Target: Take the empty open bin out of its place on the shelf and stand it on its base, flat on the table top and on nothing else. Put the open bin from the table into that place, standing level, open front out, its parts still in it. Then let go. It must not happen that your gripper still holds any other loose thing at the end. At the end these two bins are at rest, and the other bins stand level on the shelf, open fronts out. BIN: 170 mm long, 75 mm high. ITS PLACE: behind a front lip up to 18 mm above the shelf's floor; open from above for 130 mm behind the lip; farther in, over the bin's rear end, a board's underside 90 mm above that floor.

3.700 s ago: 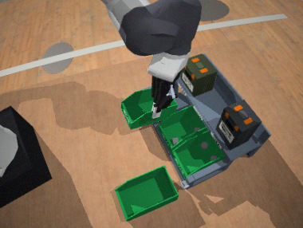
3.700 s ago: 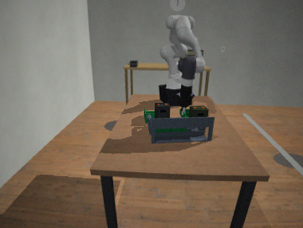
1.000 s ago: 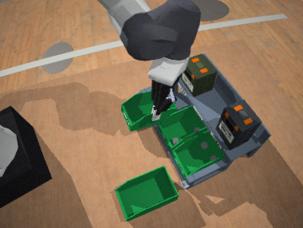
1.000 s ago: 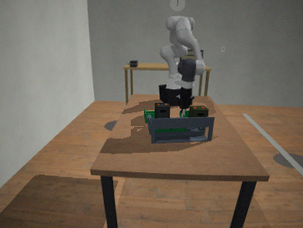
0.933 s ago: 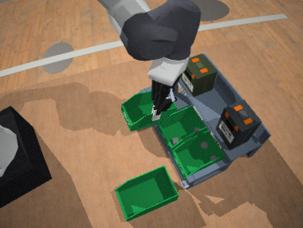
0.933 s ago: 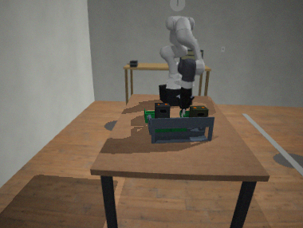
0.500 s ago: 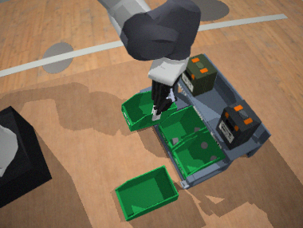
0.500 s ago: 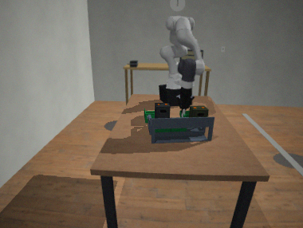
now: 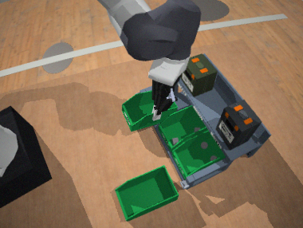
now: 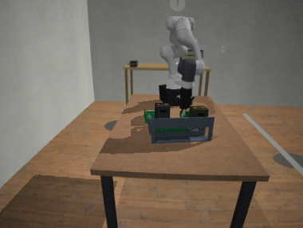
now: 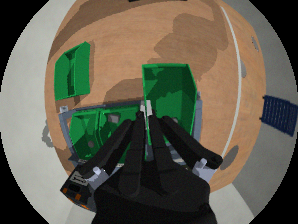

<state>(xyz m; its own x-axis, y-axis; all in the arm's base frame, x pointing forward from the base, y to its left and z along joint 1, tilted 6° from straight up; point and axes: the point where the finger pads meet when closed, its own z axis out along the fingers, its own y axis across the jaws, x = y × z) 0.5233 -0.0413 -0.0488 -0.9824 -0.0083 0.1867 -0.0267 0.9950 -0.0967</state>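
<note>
The olive box is 18 cm ahead of my hand, 5 cm to the left of it and 5 cm above it. The rest, counted from my hand: dark box 18 cm to the right, 18 cm ahead, 6 cm above.
</note>
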